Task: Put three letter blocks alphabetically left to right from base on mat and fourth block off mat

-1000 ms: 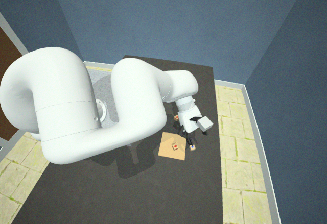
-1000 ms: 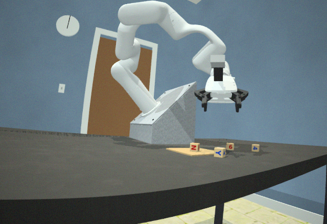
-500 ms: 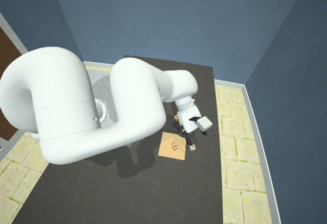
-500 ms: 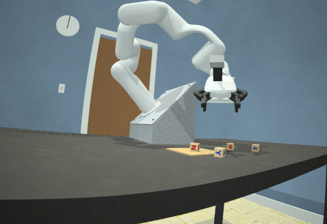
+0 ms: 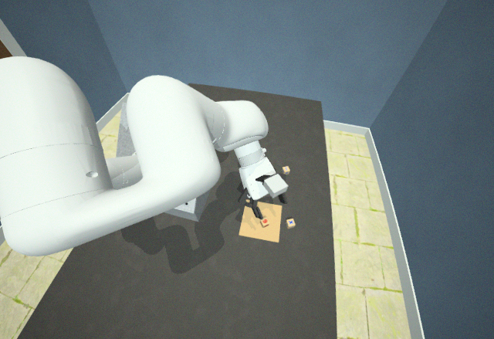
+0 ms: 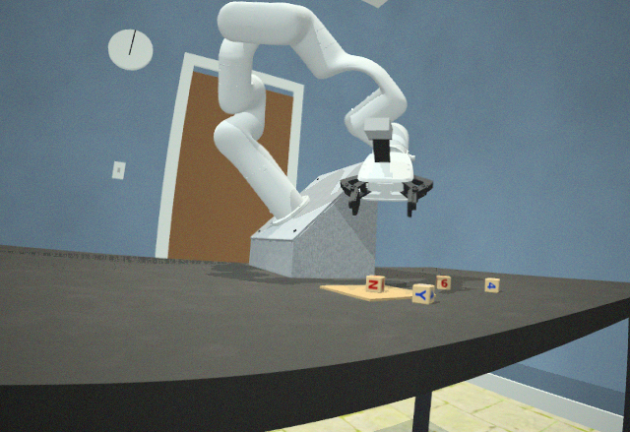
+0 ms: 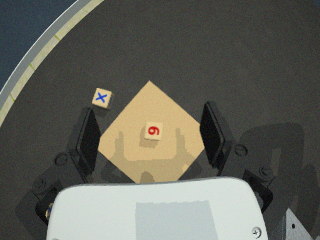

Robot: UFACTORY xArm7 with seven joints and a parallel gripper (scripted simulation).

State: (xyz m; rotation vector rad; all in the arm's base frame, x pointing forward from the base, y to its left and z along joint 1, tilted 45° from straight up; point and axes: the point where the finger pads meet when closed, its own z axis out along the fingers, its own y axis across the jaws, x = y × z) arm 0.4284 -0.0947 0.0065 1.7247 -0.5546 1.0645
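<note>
My gripper is now 140 mm above the tan mat, 20 mm past it and 10 mm to the right of it. From my hand the other things lie so: block (240 mm to the left, 130 mm below, 70 mm ahead).
</note>
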